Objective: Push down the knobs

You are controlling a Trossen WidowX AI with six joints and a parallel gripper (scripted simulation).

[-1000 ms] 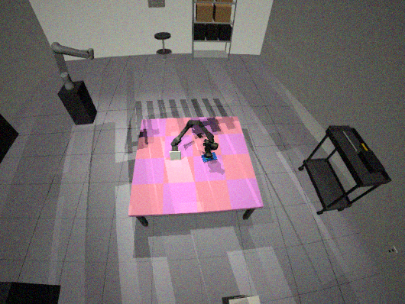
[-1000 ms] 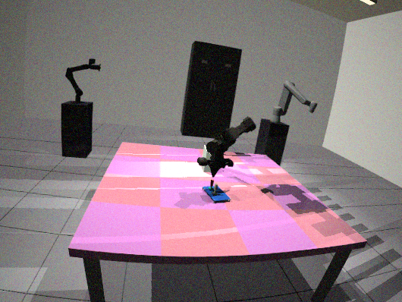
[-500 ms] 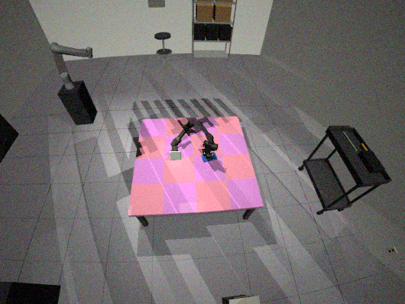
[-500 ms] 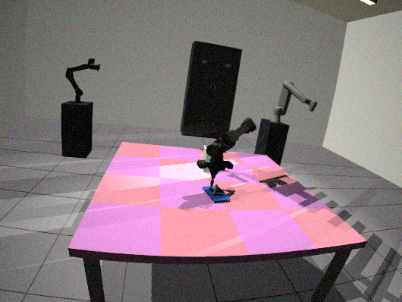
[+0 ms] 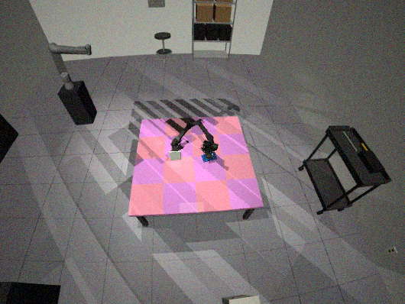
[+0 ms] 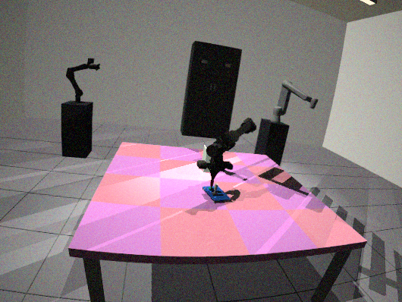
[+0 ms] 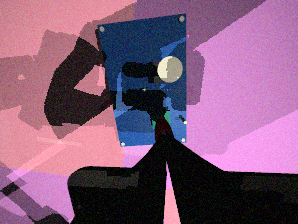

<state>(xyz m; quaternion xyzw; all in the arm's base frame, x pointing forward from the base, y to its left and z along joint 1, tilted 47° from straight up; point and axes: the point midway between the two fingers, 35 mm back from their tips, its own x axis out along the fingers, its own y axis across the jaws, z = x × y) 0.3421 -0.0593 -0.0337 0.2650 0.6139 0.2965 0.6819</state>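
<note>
My gripper tip is now 2 cm above the red knob.
</note>
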